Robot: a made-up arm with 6 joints.
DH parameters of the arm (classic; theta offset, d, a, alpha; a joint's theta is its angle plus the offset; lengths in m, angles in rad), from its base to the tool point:
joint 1: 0 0.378 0 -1.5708
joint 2: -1.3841 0 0.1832 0
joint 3: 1.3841 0 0.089 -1.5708
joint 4: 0 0.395 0 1.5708
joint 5: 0 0 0.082 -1.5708
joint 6: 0 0.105 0 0
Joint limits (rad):
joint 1: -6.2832..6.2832
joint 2: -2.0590..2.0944
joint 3: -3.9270..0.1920
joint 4: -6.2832..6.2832
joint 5: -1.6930..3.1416
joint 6: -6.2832..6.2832
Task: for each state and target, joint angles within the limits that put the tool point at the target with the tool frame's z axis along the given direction. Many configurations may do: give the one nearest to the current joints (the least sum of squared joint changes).
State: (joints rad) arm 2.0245 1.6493 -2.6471 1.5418 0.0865 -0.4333
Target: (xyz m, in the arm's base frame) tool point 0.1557 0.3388 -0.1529 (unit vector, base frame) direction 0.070 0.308 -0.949
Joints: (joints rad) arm 1.3206 1.7662 -2.0816 2.1668 0.0102 -0.4333
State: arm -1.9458 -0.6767 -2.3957 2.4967 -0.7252 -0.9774
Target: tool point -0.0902 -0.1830 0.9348 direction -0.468 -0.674 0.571
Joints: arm -1.3520 -0.4633 -2.0110 1.7086 -0.6549 -0.9774
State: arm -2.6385 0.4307 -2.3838 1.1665 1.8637 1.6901
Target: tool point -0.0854 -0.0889 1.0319 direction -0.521 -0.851 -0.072
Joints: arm -3.1441 0.0840 -3.0783 1.0197 1.5659 1.6901
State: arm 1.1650 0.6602 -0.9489 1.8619 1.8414 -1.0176
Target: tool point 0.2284 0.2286 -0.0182 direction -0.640 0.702 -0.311
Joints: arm 0.5486 0.8840 -1.0519 1.3296 1.2905 -1.0176
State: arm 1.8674 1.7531 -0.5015 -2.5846 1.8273 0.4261
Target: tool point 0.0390 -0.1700 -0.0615 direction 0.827 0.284 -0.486
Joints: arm 1.2699 1.8116 -0.7285 -2.3312 1.8011 0.4261
